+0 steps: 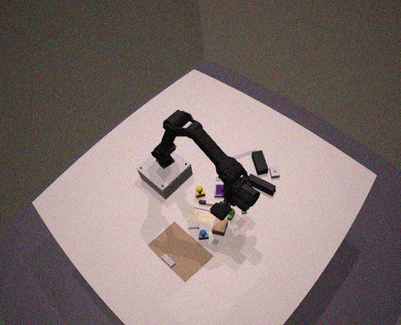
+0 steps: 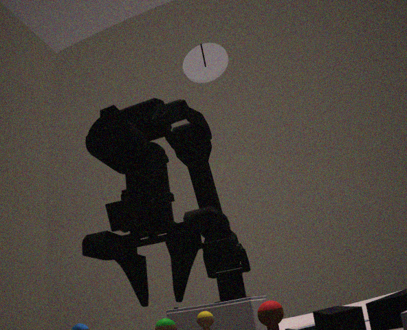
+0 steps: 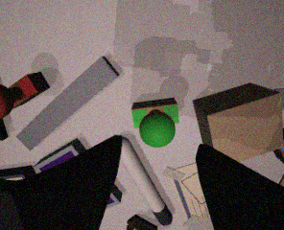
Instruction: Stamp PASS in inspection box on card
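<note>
Now: gripper tip 6 cm above the green stamp. The rest, counted from my gripper tip: grey bar 3 cm behind, 9 cm to the left, 7 cm below; then wooden block 1 cm ahead, 7 cm to the right, 6 cm below; then pen 11 cm behind, 3 cm to the right, 7 cm below.
</note>
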